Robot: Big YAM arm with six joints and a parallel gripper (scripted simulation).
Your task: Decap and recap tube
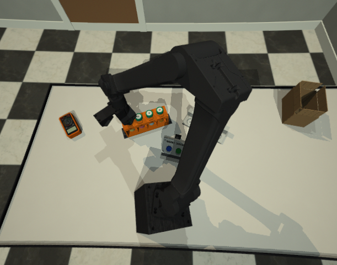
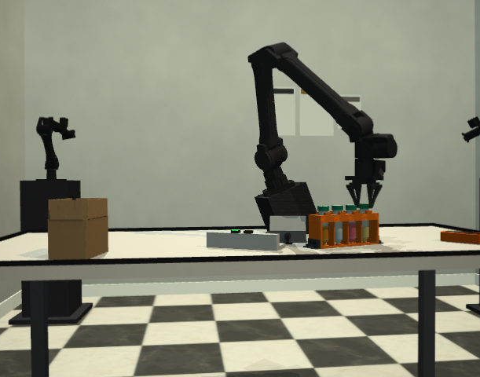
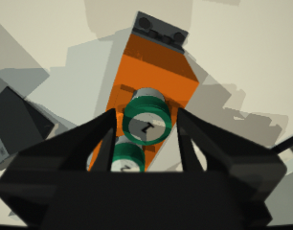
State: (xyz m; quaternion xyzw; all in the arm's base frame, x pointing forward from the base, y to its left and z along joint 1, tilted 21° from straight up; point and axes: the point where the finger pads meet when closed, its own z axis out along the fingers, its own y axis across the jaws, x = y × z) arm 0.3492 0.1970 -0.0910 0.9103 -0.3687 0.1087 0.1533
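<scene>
The cap lies right at my hand. The rest, counted from my hand: key housing 90 mm behind, 220 mm to the right, 70 mm below; then green key 110 mm behind, 240 mm to the right, 50 mm below; then blue key 110 mm behind, 200 mm to the right, 50 mm below.
</scene>
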